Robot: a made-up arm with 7 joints. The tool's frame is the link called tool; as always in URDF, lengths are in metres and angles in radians. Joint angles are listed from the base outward.
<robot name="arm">
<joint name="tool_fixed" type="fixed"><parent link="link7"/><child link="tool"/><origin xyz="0 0 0" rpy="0 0 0"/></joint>
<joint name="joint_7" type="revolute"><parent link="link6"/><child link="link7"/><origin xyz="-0.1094 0 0" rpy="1.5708 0 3.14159"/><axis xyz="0 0 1"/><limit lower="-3.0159" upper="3.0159"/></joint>
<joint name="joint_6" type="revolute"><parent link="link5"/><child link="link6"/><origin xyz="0 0 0" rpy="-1.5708 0 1.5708"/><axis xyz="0 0 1"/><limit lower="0.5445" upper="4.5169"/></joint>
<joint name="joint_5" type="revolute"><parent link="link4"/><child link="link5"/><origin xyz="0.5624 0.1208 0" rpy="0 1.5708 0"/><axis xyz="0 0 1"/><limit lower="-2.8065" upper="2.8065"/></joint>
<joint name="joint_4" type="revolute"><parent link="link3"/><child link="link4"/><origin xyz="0.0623 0 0" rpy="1.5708 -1.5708 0"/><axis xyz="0 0 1"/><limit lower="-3.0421" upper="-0.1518"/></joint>
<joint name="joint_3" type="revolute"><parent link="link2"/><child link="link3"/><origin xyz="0.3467 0 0" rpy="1.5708 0 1.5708"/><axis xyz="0 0 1"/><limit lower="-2.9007" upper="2.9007"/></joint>
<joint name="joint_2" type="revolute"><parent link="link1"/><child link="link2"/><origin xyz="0 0 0" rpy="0 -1.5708 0"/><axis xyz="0 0 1"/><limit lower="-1.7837" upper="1.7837"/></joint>
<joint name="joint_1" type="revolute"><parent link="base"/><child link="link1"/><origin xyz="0 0 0.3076" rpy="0 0 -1.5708"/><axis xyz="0 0 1"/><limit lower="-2.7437" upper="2.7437"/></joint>
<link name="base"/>
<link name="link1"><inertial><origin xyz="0.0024 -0.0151 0.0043"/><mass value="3.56"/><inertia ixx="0.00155" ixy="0" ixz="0" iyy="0.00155" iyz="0" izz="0.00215"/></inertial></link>
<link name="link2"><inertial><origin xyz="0.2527 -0.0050 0.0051"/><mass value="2.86"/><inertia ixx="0.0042" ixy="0" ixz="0" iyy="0.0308" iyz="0" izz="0.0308"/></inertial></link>
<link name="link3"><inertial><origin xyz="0.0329 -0.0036 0.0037"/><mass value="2.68"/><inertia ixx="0.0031" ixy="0" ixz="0" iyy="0.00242" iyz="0" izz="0.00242"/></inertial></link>
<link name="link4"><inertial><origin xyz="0.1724 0.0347 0.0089"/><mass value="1.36"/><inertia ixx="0.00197" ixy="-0.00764" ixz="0" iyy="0.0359" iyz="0" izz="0.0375"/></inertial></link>
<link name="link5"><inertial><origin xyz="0.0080 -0.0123 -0.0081"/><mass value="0.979"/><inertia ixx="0.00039" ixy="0" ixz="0" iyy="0.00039" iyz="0" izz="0.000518"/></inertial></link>
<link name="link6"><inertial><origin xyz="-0.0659 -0.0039 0.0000"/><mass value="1.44"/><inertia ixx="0.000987" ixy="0" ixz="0" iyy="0.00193" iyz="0" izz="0.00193"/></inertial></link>
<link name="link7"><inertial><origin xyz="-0.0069 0.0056 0.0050"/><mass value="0.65"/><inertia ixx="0.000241" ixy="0" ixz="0" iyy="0.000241" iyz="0" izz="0.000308"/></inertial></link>
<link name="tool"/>
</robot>
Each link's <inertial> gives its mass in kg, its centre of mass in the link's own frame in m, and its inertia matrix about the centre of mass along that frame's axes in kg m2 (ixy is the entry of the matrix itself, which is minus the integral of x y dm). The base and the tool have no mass. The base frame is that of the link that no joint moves.
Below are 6 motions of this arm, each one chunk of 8 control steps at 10 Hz.
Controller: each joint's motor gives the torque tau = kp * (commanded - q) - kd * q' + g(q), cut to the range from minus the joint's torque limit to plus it. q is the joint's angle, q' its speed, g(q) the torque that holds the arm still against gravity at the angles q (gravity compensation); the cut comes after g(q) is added. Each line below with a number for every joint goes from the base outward.
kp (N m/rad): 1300 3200 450 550 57 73 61
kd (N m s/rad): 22 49 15 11 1.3 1.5 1.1
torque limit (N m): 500 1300 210 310 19 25 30
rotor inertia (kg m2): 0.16 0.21 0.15 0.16 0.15 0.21 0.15
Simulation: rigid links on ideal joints. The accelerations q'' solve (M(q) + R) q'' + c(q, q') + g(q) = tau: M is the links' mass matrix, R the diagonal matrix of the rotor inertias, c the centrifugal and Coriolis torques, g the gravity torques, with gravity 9.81 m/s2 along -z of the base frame. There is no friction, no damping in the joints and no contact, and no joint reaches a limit. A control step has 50 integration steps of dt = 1/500 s. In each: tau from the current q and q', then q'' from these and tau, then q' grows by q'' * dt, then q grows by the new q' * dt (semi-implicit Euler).
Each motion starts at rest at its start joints. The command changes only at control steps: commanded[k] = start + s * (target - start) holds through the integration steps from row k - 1 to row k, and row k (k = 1, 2, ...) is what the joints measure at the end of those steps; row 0 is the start. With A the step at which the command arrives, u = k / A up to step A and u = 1 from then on. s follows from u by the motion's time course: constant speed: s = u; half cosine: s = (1 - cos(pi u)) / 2; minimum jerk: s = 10 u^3 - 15 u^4 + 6 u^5; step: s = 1 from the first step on.
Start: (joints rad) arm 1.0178 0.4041 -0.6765 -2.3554 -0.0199 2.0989 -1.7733
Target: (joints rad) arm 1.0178 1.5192 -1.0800 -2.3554 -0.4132 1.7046 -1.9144
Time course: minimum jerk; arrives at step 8
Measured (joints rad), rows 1 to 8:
1: 1.0177 0.4224 -0.6814 -2.3564 -0.0272 2.0956 -1.7760
2: 1.0159 0.5221 -0.7091 -2.3639 -0.0686 2.0675 -1.7914
3: 1.0073 0.7171 -0.7680 -2.3808 -0.1505 1.9826 -1.8213
4: 0.9940 0.9680 -0.8562 -2.3905 -0.2467 1.8653 -1.8558
5: 0.9913 1.2154 -0.9621 -2.3898 -0.3317 1.7684 -1.8866
6: 1.0008 1.4043 -1.0459 -2.3810 -0.3922 1.7095 -1.9079
7: 1.0114 1.5011 -1.0828 -2.3655 -0.4182 1.6892 -1.9160
8: 1.0179 1.5191 -1.0833 -2.3549 -0.4147 1.7018 -1.9144

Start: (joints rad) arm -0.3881 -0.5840 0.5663 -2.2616 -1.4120 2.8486 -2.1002
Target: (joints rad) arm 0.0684 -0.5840 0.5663 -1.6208 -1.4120 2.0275 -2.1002
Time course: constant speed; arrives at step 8
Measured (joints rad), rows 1 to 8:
1: -0.3277 -0.5862 0.5657 -2.1714 -1.4371 2.7291 -2.1009
2: -0.2638 -0.5905 0.5788 -2.0607 -1.4052 2.5873 -2.1000
3: -0.2095 -0.5886 0.5783 -1.9968 -1.3906 2.5165 -2.0995
4: -0.1549 -0.5877 0.5720 -1.9237 -1.4246 2.4186 -2.1008
5: -0.0968 -0.5890 0.5719 -1.8360 -1.4192 2.2951 -2.1005
6: -0.0392 -0.5895 0.5740 -1.7548 -1.4013 2.1995 -2.0997
7: 0.0173 -0.5892 0.5742 -1.6779 -1.4114 2.1071 -2.1003
8: 0.0739 -0.5893 0.5730 -1.5981 -1.4168 1.9975 -2.1005

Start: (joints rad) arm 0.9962 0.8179 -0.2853 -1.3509 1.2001 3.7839 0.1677
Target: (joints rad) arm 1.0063 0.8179 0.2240 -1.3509 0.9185 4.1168 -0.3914
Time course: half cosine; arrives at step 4
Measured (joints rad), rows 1 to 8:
1: 0.9924 0.8182 -0.2254 -1.3521 1.1606 3.8280 0.0710
2: 1.0010 0.8202 -0.0465 -1.3546 1.0459 3.9618 -0.1785
3: 1.0277 0.8191 0.1733 -1.3559 0.9200 4.1163 -0.3945
4: 1.0353 0.8158 0.2758 -1.3528 0.8832 4.1736 -0.4194
5: 1.0093 0.8177 0.2397 -1.3500 0.9187 4.1227 -0.3729
6: 0.9901 0.8188 0.1975 -1.3506 0.9351 4.0830 -0.3885
7: 1.0024 0.8178 0.2119 -1.3496 0.9198 4.1109 -0.4027
8: 1.0150 0.8176 0.2373 -1.3518 0.9107 4.1349 -0.3865

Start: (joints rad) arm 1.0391 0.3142 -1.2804 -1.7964 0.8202 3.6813 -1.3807
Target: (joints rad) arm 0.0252 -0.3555 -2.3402 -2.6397 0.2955 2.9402 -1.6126
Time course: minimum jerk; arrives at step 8
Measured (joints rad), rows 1 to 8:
1: 1.0226 0.3037 -1.2915 -1.8115 0.8029 3.6716 -1.3851
2: 0.9267 0.2452 -1.3724 -1.8948 0.7193 3.6029 -1.4098
3: 0.7267 0.1252 -1.5973 -2.0499 0.5976 3.4166 -1.4589
4: 0.4726 -0.0308 -1.9156 -2.2309 0.5035 3.1820 -1.5171
5: 0.2391 -0.1795 -2.1956 -2.4323 0.4493 3.0491 -1.5679
6: 0.0918 -0.2918 -2.3392 -2.6068 0.3975 2.9850 -1.6005
7: 0.0349 -0.3481 -2.3512 -2.6672 0.3154 2.9184 -1.6137
8: 0.0260 -0.3556 -2.3385 -2.6376 0.2712 2.9165 -1.6135

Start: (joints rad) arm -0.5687 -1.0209 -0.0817 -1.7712 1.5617 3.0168 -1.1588
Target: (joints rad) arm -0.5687 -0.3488 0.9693 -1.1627 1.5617 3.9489 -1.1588
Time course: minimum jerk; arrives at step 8
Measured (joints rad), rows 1 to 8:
1: -0.5683 -1.0095 -0.0669 -1.7619 1.5608 3.0333 -1.1590
2: -0.5673 -0.9473 0.0221 -1.7117 1.5569 3.1249 -1.1596
3: -0.5690 -0.8269 0.2192 -1.6166 1.5529 3.3042 -1.1594
4: -0.5730 -0.6750 0.4722 -1.4945 1.5601 3.5259 -1.1581
5: -0.5733 -0.5285 0.7007 -1.3576 1.5749 3.7476 -1.1575
6: -0.5705 -0.4177 0.8671 -1.2331 1.5692 3.9105 -1.1583
7: -0.5684 -0.3604 0.9559 -1.1694 1.5557 3.9691 -1.1588
8: -0.5684 -0.3490 0.9723 -1.1625 1.5601 3.9518 -1.1587

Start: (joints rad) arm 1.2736 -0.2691 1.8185 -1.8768 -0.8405 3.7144 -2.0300
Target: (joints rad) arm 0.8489 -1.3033 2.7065 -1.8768 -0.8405 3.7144 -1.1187
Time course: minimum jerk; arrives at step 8
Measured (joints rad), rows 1 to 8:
1: 1.2664 -0.2856 1.8301 -1.8792 -0.8370 3.7151 -2.0126
2: 1.2290 -0.3768 1.9031 -1.8913 -0.8241 3.7154 -1.9154
3: 1.1572 -0.5603 2.0773 -1.9063 -0.8188 3.7043 -1.7250
4: 1.0561 -0.8038 2.3170 -1.9115 -0.8283 3.6836 -1.5030
5: 0.9479 -1.0440 2.5295 -1.9229 -0.8461 3.6749 -1.3018
6: 0.8697 -1.2187 2.6549 -1.9283 -0.8592 3.6904 -1.1596
7: 0.8453 -1.2976 2.7094 -1.9021 -0.8554 3.7110 -1.1061
8: 0.8513 -1.3039 2.7163 -1.8728 -0.8428 3.7143 -1.1185

